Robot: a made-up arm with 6 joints.
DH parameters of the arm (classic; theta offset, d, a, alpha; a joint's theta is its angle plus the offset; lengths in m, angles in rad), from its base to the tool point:
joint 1: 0 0.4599 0.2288 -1.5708
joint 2: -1.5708 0 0.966 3.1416
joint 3: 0 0 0.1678 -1.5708
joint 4: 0 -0.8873 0 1.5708
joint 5: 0 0 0 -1.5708
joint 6: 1.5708 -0.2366 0 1.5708
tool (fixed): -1.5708 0 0 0
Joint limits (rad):
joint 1: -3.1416..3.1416
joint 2: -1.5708..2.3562
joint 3: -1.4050..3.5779
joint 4: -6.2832..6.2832
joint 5: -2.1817..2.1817
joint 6: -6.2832..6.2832
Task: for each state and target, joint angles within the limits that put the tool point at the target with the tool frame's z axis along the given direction. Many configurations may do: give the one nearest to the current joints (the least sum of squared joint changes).
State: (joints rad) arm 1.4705 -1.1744 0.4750 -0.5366 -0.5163 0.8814
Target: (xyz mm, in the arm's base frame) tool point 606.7 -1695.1 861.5 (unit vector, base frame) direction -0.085 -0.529 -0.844
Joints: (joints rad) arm 1.9143 -1.5706 1.0613 -0.5777 0.0030 0.8389
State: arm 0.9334 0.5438 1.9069 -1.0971 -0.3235 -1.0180
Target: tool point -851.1 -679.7 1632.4 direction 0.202 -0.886 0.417
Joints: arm 0.8168 -0.2996 2.5171 -1.1039 -0.8243 -0.5795
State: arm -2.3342 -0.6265 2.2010 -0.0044 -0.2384 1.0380
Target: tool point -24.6 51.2 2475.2 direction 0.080 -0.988 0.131
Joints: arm -2.6641 0.0685 1.8580 0.4903 -0.5348 1.4828
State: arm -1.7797 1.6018 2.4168 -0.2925 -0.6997 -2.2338
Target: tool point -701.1 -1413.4 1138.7 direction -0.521 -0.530 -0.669
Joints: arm -2.0571 1.9344 3.0034 -0.5472 -0.3368 -2.4019
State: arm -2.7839 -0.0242 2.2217 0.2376 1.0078 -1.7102
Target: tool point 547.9 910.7 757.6 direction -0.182 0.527 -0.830
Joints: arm -1.9382 -0.5934 2.7962 0.9230 1.7877 -2.2550
